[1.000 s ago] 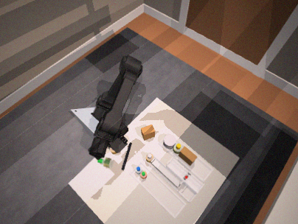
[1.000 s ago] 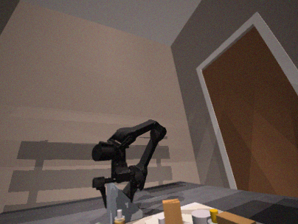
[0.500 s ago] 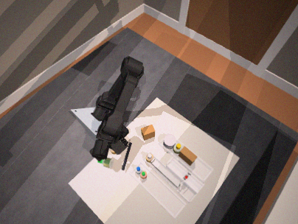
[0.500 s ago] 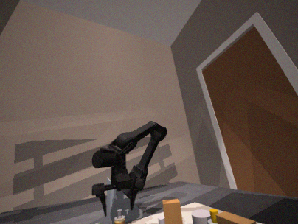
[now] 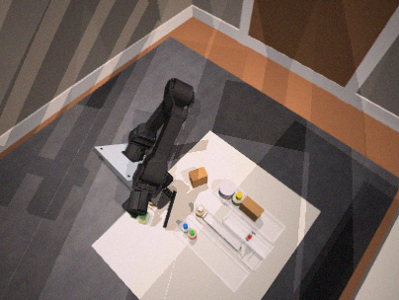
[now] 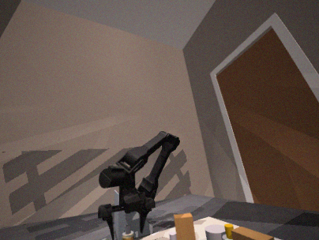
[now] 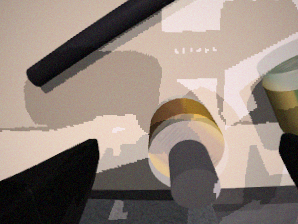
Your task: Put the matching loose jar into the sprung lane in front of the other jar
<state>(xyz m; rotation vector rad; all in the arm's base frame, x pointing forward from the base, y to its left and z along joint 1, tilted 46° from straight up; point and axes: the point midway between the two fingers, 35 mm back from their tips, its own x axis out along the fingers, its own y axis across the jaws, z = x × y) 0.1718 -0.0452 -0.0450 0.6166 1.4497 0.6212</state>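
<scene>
Right now my gripper tip is 6 cm short of the black rod, 2 cm to the right of it and 2 cm above it. From my gripper tip the other things lie so: yellow-lidded jar (23 cm ahead, 21 cm to the left, 1 cm above); then grey round thing (18 cm ahead, 21 cm to the left); then green-lidded jar (1 cm ahead, 7 cm to the right, 1 cm below).
</scene>
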